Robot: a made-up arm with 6 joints. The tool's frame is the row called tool.
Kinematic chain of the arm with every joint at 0, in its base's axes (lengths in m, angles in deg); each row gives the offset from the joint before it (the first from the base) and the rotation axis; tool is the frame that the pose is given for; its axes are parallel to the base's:
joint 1: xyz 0 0 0.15 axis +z
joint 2: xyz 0 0.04 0 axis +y
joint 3: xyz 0 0 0.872 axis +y
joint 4: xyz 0 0 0.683 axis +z
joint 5: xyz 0 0 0 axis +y
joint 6: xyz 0 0 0.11 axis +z
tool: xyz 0 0 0
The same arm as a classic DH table. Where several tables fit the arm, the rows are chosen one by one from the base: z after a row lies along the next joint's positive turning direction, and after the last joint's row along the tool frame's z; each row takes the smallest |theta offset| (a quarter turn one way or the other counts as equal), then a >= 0, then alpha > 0; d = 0 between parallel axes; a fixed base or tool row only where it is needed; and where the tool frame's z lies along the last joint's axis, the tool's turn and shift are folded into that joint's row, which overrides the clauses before.
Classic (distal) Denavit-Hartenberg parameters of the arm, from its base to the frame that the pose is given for. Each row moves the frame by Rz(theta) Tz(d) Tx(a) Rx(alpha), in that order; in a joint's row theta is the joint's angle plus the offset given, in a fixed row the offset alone. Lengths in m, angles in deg.
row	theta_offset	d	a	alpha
joint 1	0	0.15	0	-90
joint 2	-90	0	0.872	0
joint 3	90	0.04	0	90
joint 4	0	0.683	0	-90
joint 5	0	0	0	90
joint 6	0	0.11	0	0

